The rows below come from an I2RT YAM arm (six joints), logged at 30 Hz.
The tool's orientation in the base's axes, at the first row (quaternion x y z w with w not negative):
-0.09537 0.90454 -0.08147 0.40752
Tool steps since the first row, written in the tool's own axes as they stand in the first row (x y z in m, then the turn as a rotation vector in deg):
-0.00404 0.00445 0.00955 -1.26 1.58 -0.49
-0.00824 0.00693 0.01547 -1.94 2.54 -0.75
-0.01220 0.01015 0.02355 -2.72 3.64 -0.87
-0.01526 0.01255 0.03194 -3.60 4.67 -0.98
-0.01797 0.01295 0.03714 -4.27 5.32 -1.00
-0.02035 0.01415 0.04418 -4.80 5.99 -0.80
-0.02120 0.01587 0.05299 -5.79 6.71 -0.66
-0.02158 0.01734 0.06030 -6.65 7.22 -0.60
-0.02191 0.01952 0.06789 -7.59 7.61 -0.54
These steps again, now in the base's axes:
0.00934 0.00461 -0.00434 0.28 1.87 0.87
0.01626 0.00760 -0.00574 0.43 2.98 1.32
0.02458 0.01111 -0.00890 0.73 4.24 1.71
0.03263 0.01358 -0.01272 1.11 5.45 2.19
0.03826 0.01425 -0.01426 1.46 6.24 2.54
0.04498 0.01549 -0.01742 1.88 7.00 2.64
0.05198 0.01674 -0.02296 2.55 7.93 3.10
0.05757 0.01775 -0.02780 3.10 8.62 3.57
0.06327 0.01941 -0.03302 3.72 9.22 4.12

